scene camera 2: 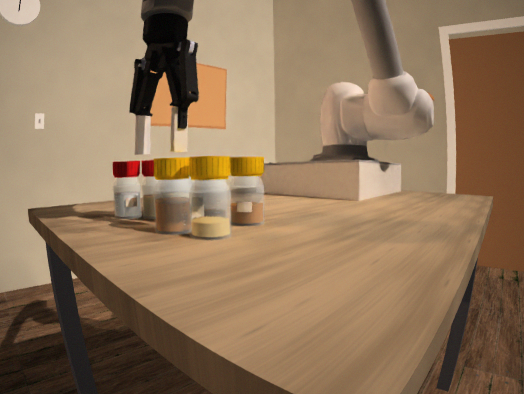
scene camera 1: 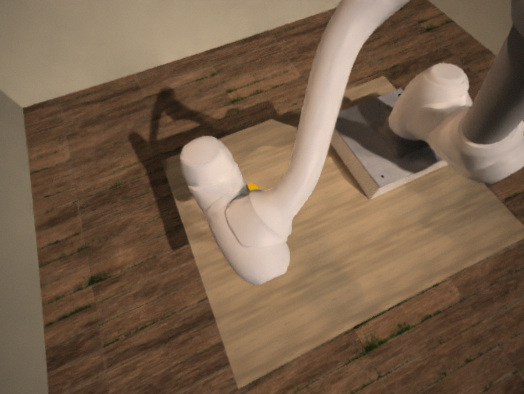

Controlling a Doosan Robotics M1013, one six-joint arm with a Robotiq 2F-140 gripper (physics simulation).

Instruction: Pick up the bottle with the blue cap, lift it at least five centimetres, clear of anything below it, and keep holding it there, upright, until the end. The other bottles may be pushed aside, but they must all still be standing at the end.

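Frame: origin at the arm's base, x ahead, y left, z up, level; centimetres.
Where they show: gripper, between the fingertips: [scene camera 2: 159,153]; arm's base, origin of its link: [scene camera 1: 403,134].
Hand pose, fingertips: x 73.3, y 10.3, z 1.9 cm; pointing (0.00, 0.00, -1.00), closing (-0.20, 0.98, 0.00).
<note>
Things, the pixels of their centre, and the offset from my fingertips. Level surfaces: height alone.
- partly hidden, middle of its body: [scene camera 2: 156,188] dy -9.2, dx -4.1, dz -6.2 cm
- yellow cap, middle of its body: [scene camera 1: 251,191] dy -10.6, dx -10.4, dz -2.2 cm
- wooden table, height of its surface: dz -11.5 cm
The bottle with the blue cap does not show in either view; the arm covers that part of the table in scene camera 1, and other bottles stand in front in scene camera 2. My gripper [scene camera 2: 161,150] is open and empty, pointing down, its pale fingertips a little above the cap tops of the group. Two red-capped bottles, one in full view [scene camera 2: 127,190] and one partly hidden [scene camera 2: 148,190], stand at the left. Three yellow-capped bottles [scene camera 2: 172,196] [scene camera 2: 210,197] [scene camera 2: 247,191] stand upright in front and to the right. One yellow cap [scene camera 1: 252,187] peeks out beside the arm.
The bottles stand close together on the wooden table [scene camera 1: 350,280] [scene camera 2: 300,280], near its left end in scene camera 2. The arm's base block [scene camera 1: 372,185] [scene camera 2: 320,181] sits farther right. The forearm and wrist [scene camera 1: 250,225] hang over the group in scene camera 1.
</note>
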